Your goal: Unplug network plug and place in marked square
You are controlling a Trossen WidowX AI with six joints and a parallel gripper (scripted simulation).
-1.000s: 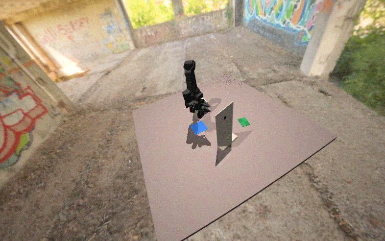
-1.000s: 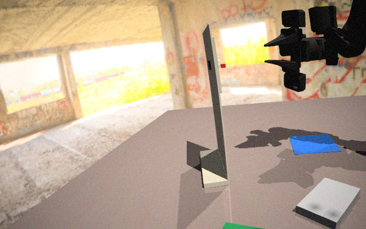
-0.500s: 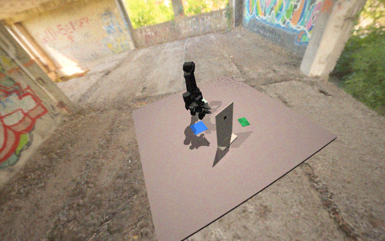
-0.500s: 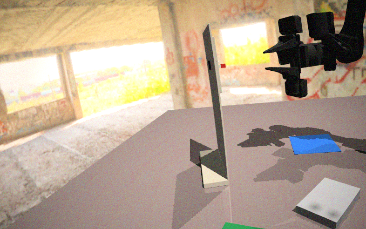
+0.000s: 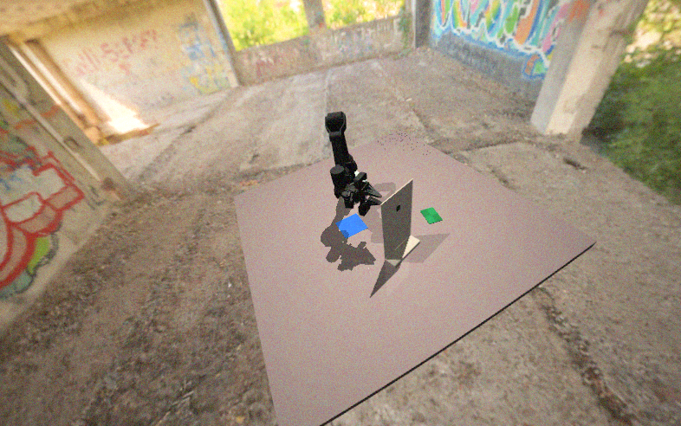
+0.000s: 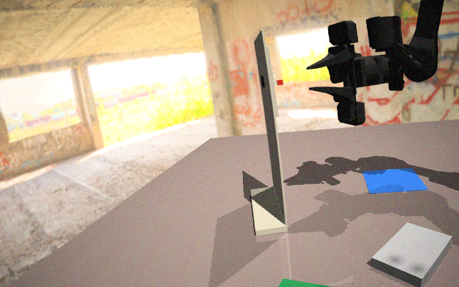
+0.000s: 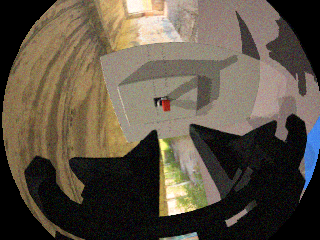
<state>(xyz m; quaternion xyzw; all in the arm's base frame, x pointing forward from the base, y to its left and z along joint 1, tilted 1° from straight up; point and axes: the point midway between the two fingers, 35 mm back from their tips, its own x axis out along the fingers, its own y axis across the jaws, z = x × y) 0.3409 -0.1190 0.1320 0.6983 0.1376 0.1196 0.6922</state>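
Right now my gripper tip is 60 mm short of the network plug. Also, from my gripper tip: upright cream panel (80 mm ahead, 10 mm to the left, 90 mm below); then flat pale grey block (100 mm behind, 200 mm to the left, 230 mm below); then blue marked square (180 mm behind, 50 mm to the right, 230 mm below).
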